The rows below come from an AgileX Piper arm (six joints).
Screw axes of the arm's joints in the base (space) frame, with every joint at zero. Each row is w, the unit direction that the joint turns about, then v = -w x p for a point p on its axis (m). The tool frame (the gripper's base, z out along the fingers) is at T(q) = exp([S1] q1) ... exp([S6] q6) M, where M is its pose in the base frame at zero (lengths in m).
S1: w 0 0 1 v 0 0 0
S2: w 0 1 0 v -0.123 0 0
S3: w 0 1 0 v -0.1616 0 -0.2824
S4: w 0.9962 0 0.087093 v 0 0.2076 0
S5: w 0 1 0 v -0.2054 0 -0.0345
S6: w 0.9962 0 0.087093 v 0 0.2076 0
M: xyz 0.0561 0 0.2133 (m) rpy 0 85.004 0 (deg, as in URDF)
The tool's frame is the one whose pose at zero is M.
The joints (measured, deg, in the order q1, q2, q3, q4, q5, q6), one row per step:
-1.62 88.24 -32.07 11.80 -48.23 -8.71
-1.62 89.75 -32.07 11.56 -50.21 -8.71
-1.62 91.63 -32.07 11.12 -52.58 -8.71
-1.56 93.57 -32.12 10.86 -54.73 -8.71
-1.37 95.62 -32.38 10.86 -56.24 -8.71
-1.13 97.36 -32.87 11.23 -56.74 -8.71
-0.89 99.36 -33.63 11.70 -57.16 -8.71
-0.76 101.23 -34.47 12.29 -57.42 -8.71
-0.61 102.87 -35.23 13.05 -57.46 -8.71
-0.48 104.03 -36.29 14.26 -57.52 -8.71
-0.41 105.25 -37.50 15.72 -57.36 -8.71
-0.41 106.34 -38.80 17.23 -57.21 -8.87
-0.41 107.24 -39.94 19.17 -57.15 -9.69
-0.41 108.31 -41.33 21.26 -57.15 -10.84
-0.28 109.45 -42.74 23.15 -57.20 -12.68
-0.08 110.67 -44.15 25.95 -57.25 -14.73
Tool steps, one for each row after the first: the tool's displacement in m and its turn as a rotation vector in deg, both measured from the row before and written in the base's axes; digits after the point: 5 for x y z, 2 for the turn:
0.00263 -0.00021 -0.00463 -0.48 -0.42 -0.06
0.00311 -0.00001 -0.00599 -0.65 -0.43 0.08
0.00312 0.00017 -0.00656 -0.49 -0.21 0.04
0.00374 0.00066 -0.00741 -0.23 0.31 0.04
0.00388 0.00064 -0.00659 0.13 0.76 -0.13
0.00496 0.00054 -0.00722 0.18 0.83 -0.21
0.00487 -0.00017 -0.00668 0.25 0.77 -0.41
0.00414 -0.00021 -0.00627 0.36 0.84 -0.53
0.00469 -0.00089 -0.00256 0.54 0.04 -0.95
0.00512 -0.00149 -0.00284 0.71 0.16 -1.21
0.00525 -0.00194 -0.00185 0.58 -0.03 -1.30
0.00426 -0.00247 -0.00140 0.13 0.03 -1.62
0.00517 -0.00265 -0.00150 -0.12 0.01 -1.72
0.00533 -0.00159 -0.00186 -0.86 0.27 -1.34
0.00484 -0.00219 -0.00276 -0.59 0.48 -2.04

